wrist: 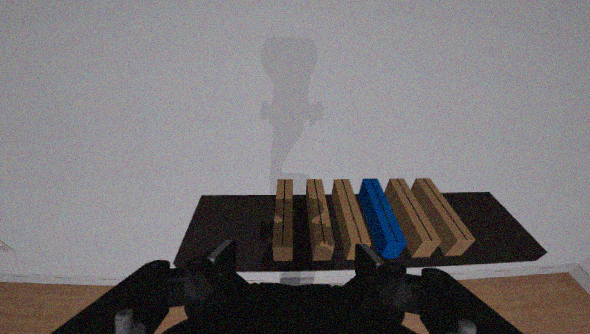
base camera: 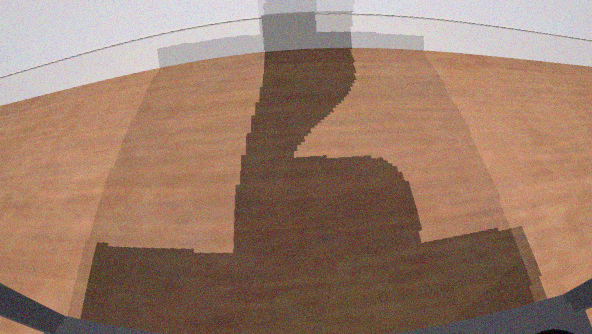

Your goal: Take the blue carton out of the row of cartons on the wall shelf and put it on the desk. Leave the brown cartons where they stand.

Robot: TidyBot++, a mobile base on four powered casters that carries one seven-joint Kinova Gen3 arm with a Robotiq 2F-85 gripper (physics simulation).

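Frame: origin at the arm's base, x ahead, y left, z up, level; centimetres.
Seen in the pictures: gripper, fingertip midpoint: [wrist: 295, 255].
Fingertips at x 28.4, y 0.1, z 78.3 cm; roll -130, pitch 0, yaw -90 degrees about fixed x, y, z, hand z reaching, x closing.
Note:
A point is followed by its place in that frame.
The blue carton [wrist: 381, 217] @(x 59.5, y -24.4, z 44.1 cm) stands upright in the row on the dark wall shelf [wrist: 225, 215] @(x 65.3, y 23.2, z 36.1 cm) in the wrist view, right of the view's middle. Three brown cartons stand to its left, the nearest of them a brown carton [wrist: 349, 212] @(x 61.1, y -15.5, z 44.1 cm); two stand to its right, the nearer a brown carton [wrist: 411, 217] @(x 59.6, y -33.3, z 44.1 cm). Narrow gaps separate their tops. My gripper [wrist: 295, 255] @(x 28.4, y 0.1, z 78.3 cm) is open, with no carton between its fingers. Its right fingertip overlaps the foot of the third brown carton in view, left of the blue one. The desk does not show in either view.
The white wall [wrist: 125, 100] @(x 73.7, y 45.9, z 71.8 cm) rises behind the shelf and carries the arm's shadow. Wooden floor [wrist: 540, 300] @(x 65.4, y -146.0, z -39.7 cm) [base camera: 175, 175] @(x 40.6, y 19.4, z -39.7 cm) shows below the shelf and ahead of the base, where a dark shadow lies. A wall corner with skirting shows at the right of the wrist view.

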